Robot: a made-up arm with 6 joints.
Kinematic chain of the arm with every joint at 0, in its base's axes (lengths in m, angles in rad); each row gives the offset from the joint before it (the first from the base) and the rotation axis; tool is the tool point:
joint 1: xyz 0 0 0.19 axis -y
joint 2: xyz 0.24 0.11 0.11 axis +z
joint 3: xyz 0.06 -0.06 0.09 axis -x
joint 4: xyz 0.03 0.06 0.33 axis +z
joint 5: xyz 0.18 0.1 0 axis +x
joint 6: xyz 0 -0.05 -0.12 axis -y
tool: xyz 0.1 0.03 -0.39
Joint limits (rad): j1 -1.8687..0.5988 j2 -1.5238..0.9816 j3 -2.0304..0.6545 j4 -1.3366..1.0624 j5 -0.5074..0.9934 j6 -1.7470..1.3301
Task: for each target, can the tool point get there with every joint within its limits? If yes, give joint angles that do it. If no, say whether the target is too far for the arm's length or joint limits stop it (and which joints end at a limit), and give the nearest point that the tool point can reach.
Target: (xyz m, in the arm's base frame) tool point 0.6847 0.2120 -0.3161
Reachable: yes | joints -1.1002 -0.5677 -0.4554 -0.3585 0.8581 -0.3632
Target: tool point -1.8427 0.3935 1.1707
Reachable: no: too far | nearest point -0.6193 0.0817 0.7109 | short by 1.344 m
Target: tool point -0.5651 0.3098 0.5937
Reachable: no: joint limits stop it (at a limit: joint 1, joint 2, joint 4, joint 5) | nearest point -0.5052 0.3081 0.5940 | short by 0.060 m
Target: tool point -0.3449 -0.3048 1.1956
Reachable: no: joint limits stop it (at a limit: joint 1, joint 5) | nearest point -0.2635 -0.2450 1.0656 | short by 0.165 m
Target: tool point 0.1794 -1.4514 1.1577
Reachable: no: too far | nearest point 0.1194 -0.6157 0.8148 | short by 0.905 m
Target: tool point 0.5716 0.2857 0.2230
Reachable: yes | joints -0.2473 -0.1020 -0.2606 -0.9449 0.4247 -0.8249
